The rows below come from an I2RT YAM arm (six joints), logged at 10 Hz.
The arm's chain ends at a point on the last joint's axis. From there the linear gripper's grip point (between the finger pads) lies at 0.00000 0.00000 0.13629 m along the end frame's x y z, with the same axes.
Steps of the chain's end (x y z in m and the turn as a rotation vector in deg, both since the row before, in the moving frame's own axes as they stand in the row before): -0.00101, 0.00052, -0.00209, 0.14, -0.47, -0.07; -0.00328, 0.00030, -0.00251, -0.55, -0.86, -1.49; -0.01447, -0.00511, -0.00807, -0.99, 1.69, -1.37; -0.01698, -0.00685, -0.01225, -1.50, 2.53, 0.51; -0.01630, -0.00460, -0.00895, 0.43, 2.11, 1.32; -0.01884, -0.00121, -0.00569, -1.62, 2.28, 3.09; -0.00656, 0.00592, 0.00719, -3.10, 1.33, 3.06; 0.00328, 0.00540, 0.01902, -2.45, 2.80, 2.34; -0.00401, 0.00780, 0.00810, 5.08, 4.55, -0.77
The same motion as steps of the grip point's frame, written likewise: -0.00213, 0.00019, -0.00209, 0.14, -0.47, -0.07; -0.00531, 0.00163, -0.00253, -0.55, -0.86, -1.49; -0.01042, -0.00280, -0.00815, -0.99, 1.69, -1.37; -0.01098, -0.00326, -0.01243, -1.50, 2.53, 0.51; -0.01127, -0.00556, -0.00905, 0.43, 2.11, 1.32; -0.01353, 0.00279, -0.00585, -1.62, 2.28, 3.09; -0.00360, 0.01337, 0.00695, -3.10, 1.33, 3.06; 0.00981, 0.01136, 0.01873, -2.45, 2.80, 2.34; 0.00671, -0.00433, 0.00714, 5.08, 4.55, -0.77
